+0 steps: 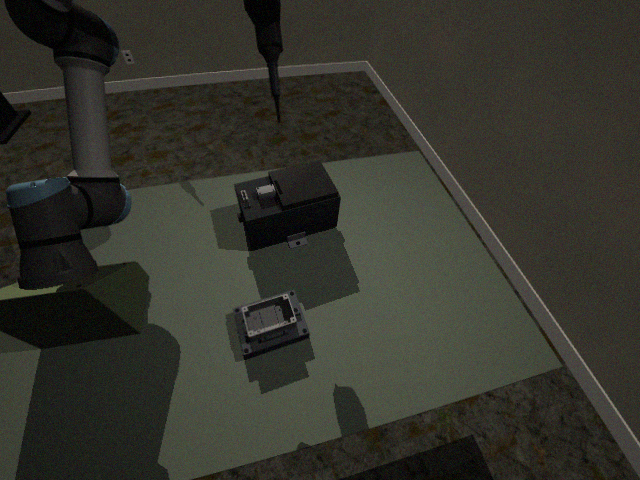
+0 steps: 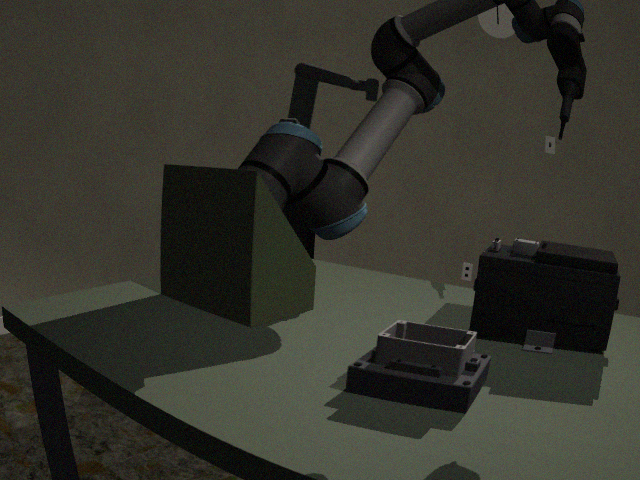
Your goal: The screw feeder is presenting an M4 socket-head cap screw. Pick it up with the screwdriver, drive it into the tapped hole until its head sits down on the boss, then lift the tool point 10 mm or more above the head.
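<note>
Image 1 has a dark fixture plate (image 1: 256, 348) in it, along with a black screw feeder (image 1: 270, 232). You get the black screw feeder (image 2: 506, 304) in image 2 as well, and there's the dark fixture plate (image 2: 447, 393) too.
</note>
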